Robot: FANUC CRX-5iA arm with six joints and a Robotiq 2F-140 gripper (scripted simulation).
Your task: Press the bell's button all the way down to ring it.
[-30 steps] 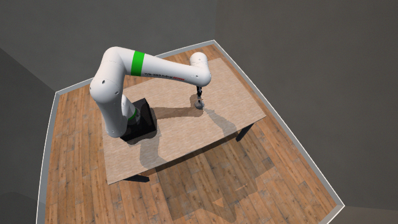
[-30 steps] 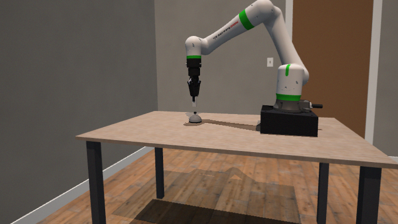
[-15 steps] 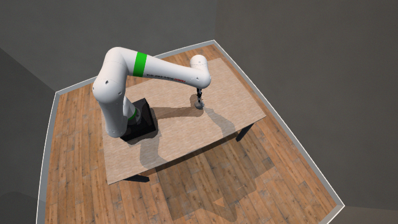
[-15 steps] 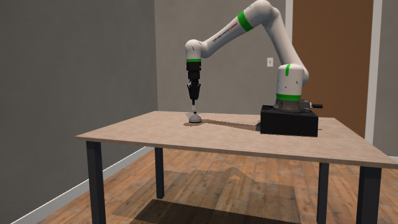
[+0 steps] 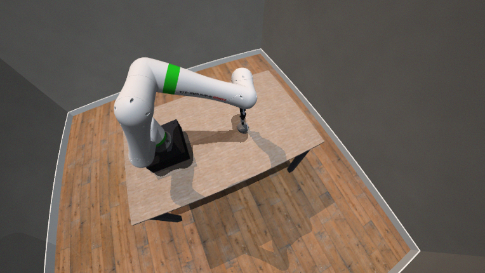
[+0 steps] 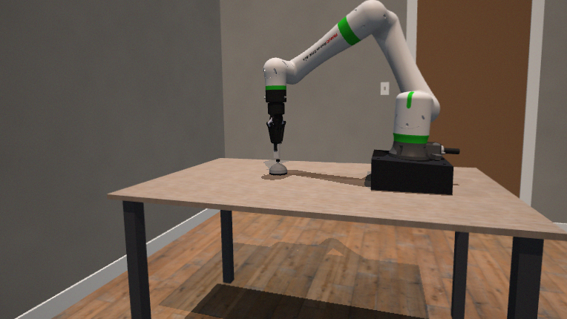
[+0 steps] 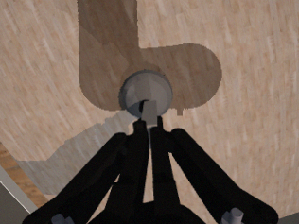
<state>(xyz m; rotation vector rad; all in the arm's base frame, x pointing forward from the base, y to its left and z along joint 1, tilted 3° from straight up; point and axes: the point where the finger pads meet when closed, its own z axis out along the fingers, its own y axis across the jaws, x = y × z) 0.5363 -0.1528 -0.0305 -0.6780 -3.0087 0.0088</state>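
My gripper is now 1 cm to the left of the grey dome bell and 7 cm above it.
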